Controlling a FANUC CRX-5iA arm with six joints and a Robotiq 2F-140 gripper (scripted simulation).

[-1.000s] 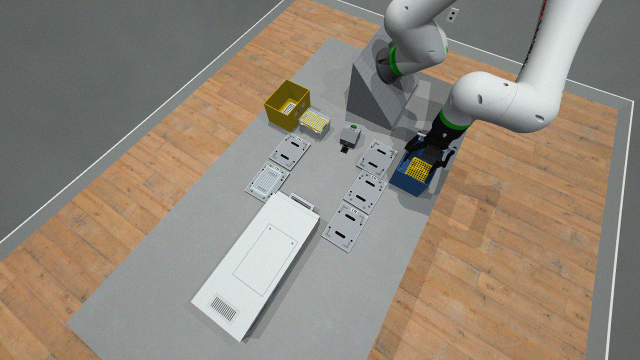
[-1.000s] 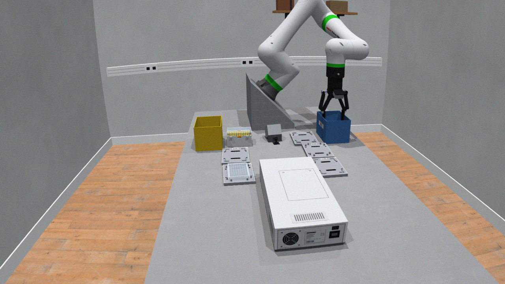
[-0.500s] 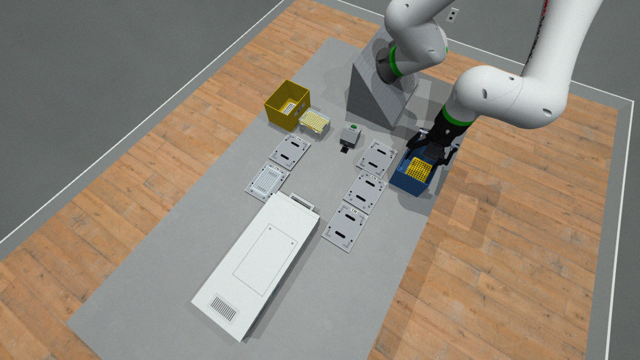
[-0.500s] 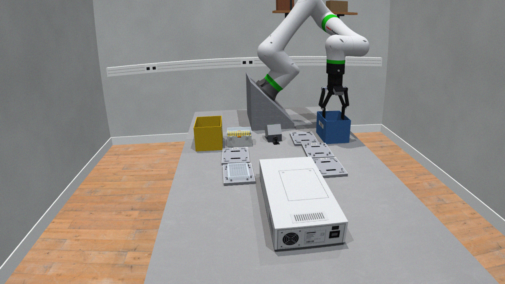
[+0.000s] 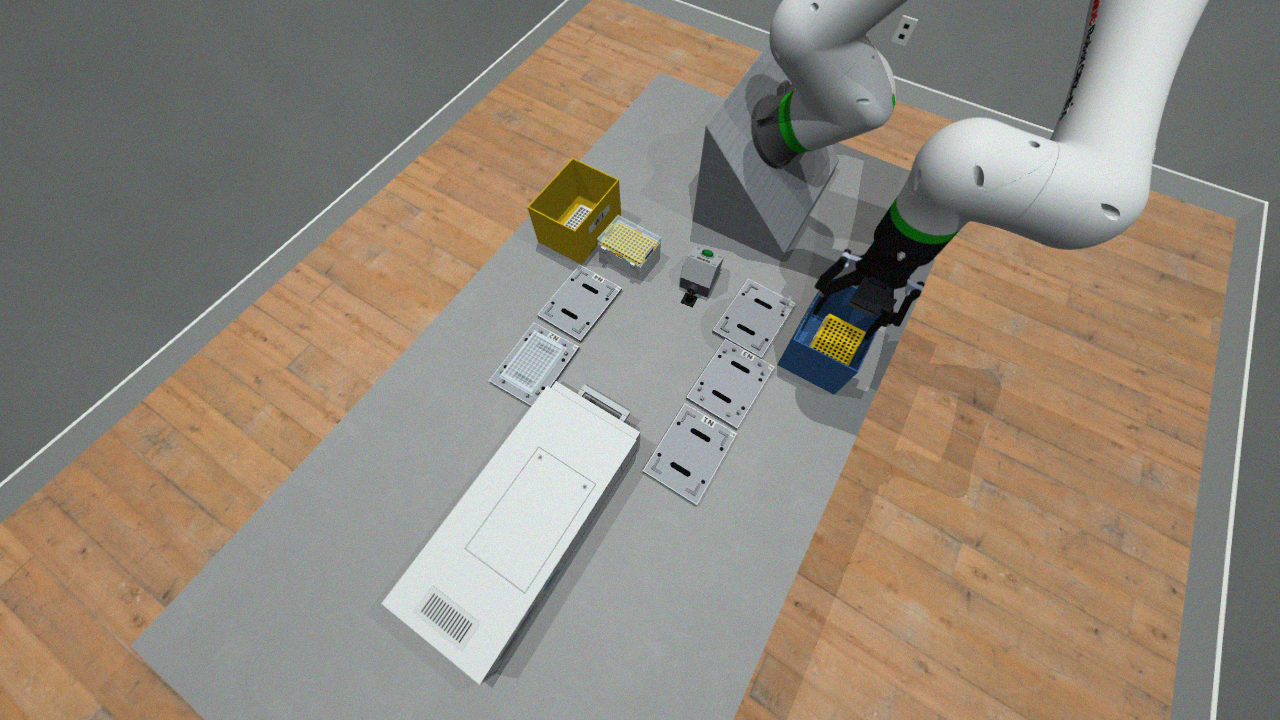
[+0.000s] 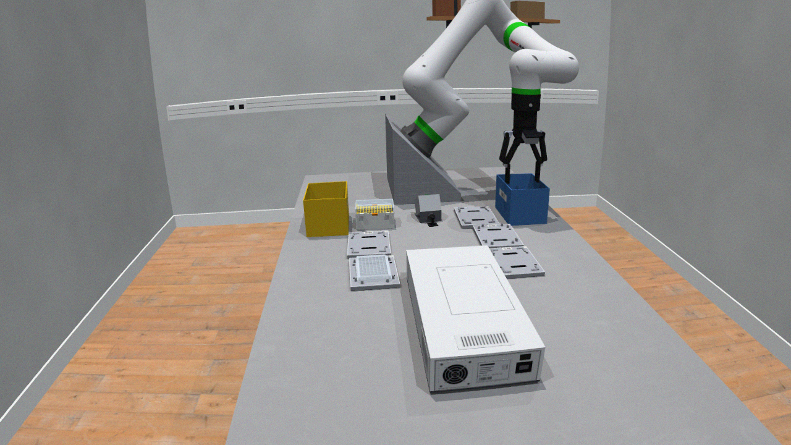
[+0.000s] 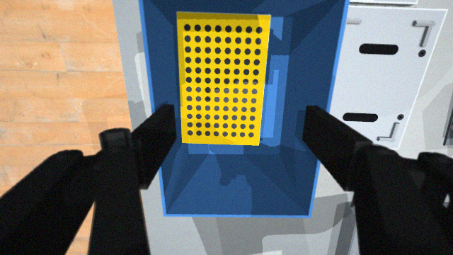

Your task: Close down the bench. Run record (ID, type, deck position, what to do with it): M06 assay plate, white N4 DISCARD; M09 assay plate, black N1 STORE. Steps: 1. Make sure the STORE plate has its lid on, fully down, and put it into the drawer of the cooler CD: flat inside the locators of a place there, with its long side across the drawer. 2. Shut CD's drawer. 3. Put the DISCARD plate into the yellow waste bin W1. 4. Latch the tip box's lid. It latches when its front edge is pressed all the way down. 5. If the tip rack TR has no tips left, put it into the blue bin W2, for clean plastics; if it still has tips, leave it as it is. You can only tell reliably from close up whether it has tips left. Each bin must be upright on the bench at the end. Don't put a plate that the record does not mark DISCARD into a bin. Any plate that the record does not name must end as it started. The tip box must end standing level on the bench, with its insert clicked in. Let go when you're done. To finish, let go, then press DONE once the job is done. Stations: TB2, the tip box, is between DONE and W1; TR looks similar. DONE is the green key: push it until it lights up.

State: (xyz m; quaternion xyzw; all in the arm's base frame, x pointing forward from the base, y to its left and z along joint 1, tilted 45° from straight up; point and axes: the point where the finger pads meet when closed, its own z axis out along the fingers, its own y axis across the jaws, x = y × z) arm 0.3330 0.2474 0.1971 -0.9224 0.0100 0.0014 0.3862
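Right now the green DONE key is 50 mm behind my hand, 320 mm to the right of it and 70 mm below it. The rest, counted from my hand: blue bin W2: 100 mm below; tip rack TR: 10 mm ahead, 10 mm to the left, 100 mm below; nest N1: 350 mm ahead, 140 mm to the right, 130 mm below.
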